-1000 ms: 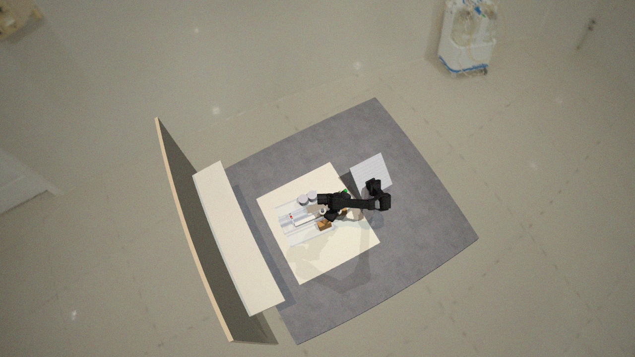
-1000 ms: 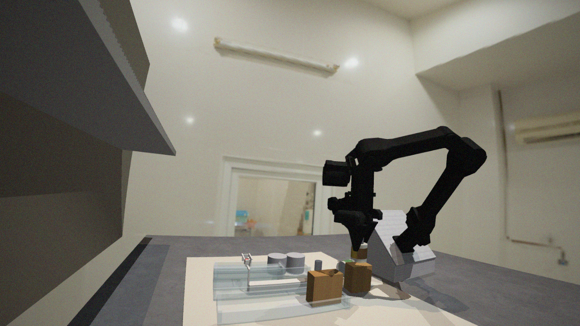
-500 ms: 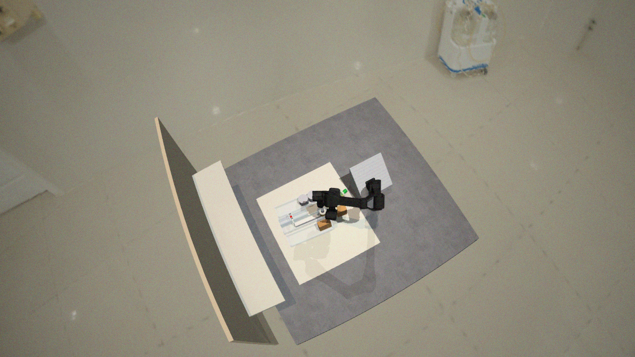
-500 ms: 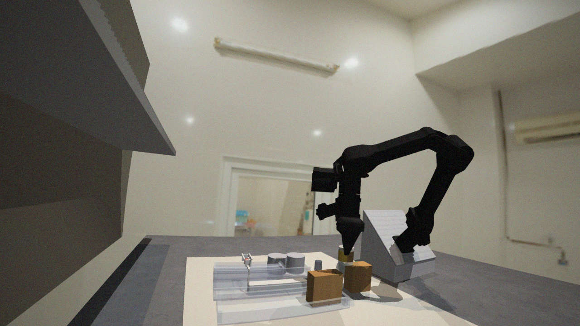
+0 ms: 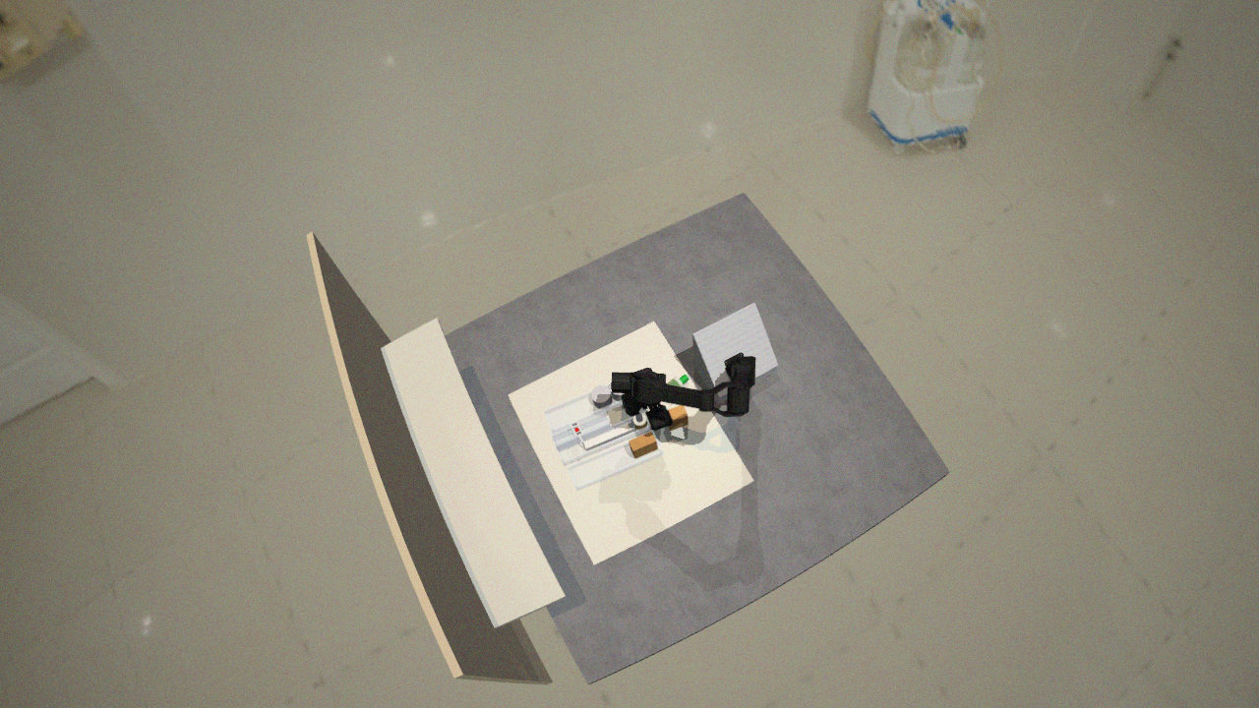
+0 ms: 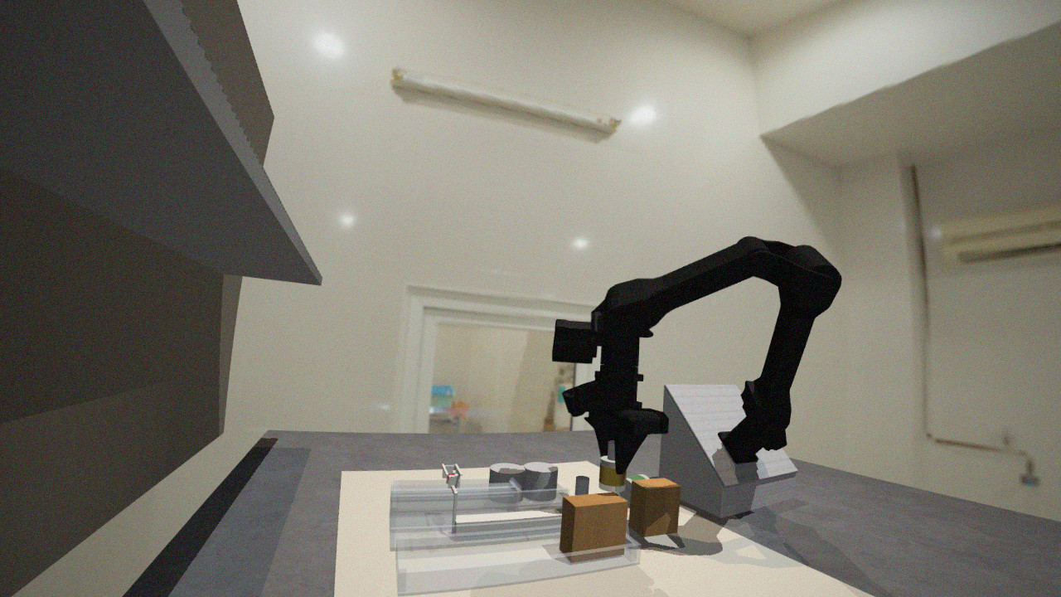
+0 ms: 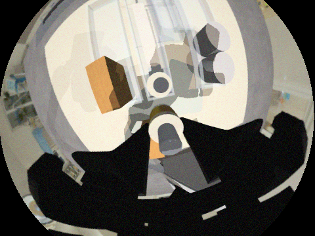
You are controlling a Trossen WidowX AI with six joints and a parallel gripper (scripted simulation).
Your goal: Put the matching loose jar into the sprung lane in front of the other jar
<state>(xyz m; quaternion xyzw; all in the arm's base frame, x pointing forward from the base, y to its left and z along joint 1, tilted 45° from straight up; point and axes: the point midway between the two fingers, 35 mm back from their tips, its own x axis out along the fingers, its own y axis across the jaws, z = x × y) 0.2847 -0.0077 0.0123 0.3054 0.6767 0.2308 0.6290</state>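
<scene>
Now: gripper tip 120 mm past the green-banded jar, 70 mm to the left of it and 60 mm above it. Round my gripper tip: pusher plate: 150 mm ahead, 50 mm to the right, 40 mm below; then clear pusher lane: 190 mm ahead, 70 mm below, 40 mm to the right; then shelf: 560 mm ahead, 280 mm above, 20 mm to the left.
</scene>
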